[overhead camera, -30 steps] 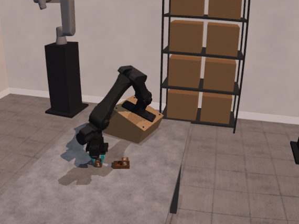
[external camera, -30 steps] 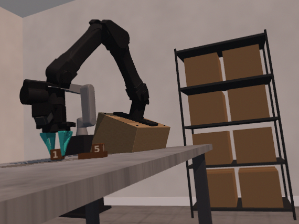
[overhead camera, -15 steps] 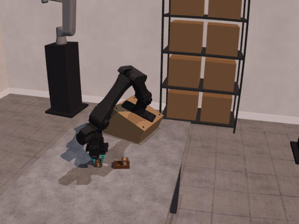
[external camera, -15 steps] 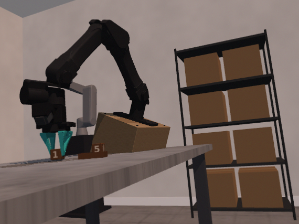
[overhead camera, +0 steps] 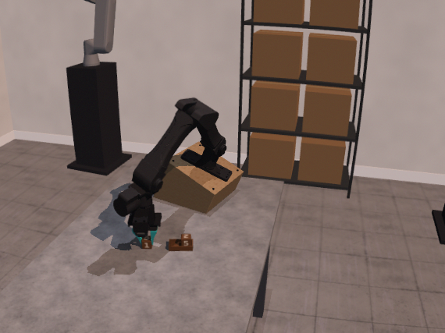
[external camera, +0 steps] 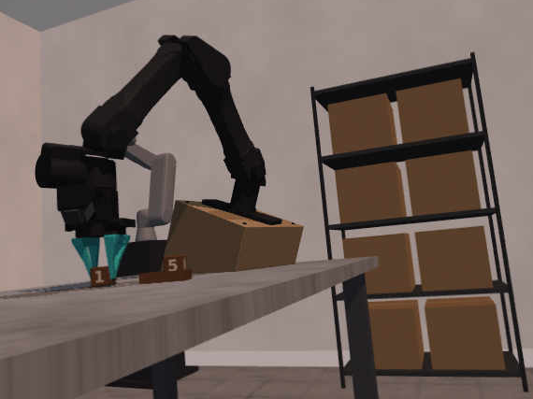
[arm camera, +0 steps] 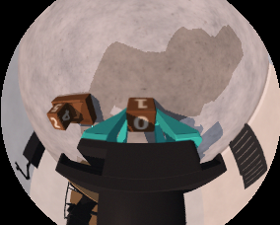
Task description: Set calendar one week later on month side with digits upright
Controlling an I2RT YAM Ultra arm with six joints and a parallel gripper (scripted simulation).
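The brown cube is right at my hand. Round my hand: brown calendar tray (100 mm to the left, 40 mm behind, 10 mm below).
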